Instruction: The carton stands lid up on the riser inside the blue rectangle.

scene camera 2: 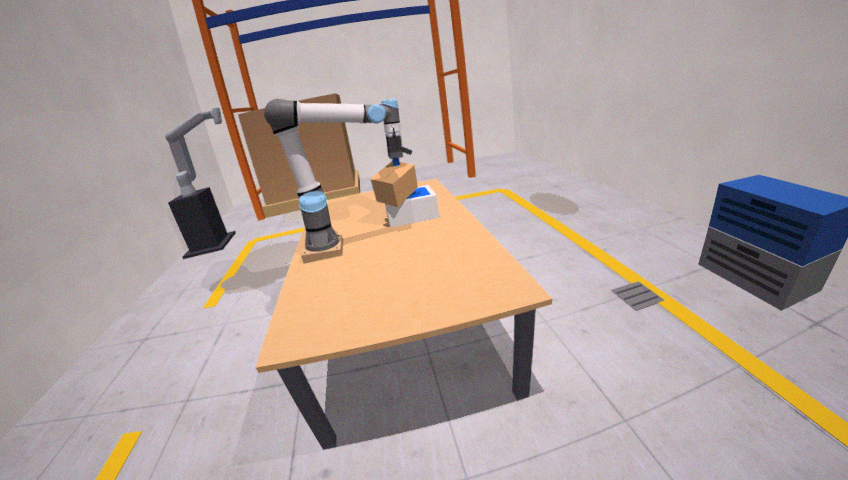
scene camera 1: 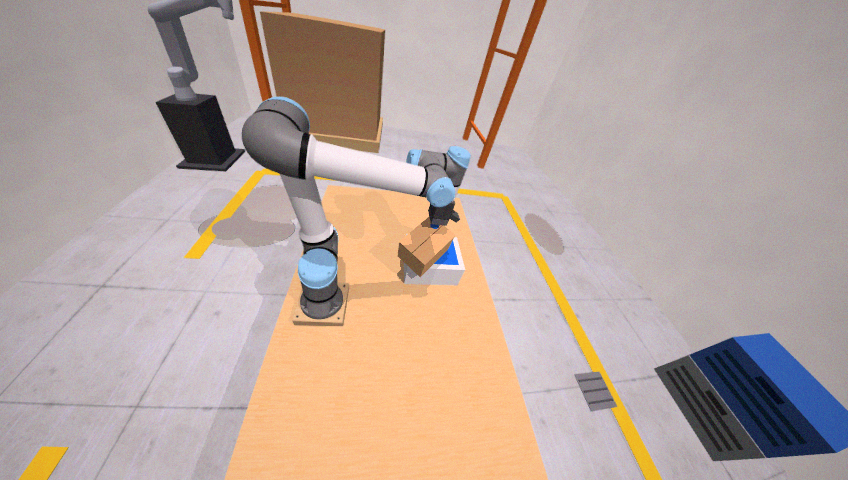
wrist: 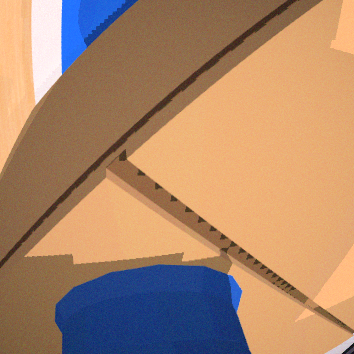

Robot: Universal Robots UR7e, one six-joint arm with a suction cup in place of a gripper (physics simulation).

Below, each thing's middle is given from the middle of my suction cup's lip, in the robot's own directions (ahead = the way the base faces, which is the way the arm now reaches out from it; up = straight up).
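White riser with blue rectangle (scene camera 1: 448,270): 24 cm below my suction cup, 4 cm ahead of it, 2 cm to the left of it. Brown cardboard carton (scene camera 1: 423,246): suction cup 9 cm above it, 3 cm past it, 4 cm to the left of it.
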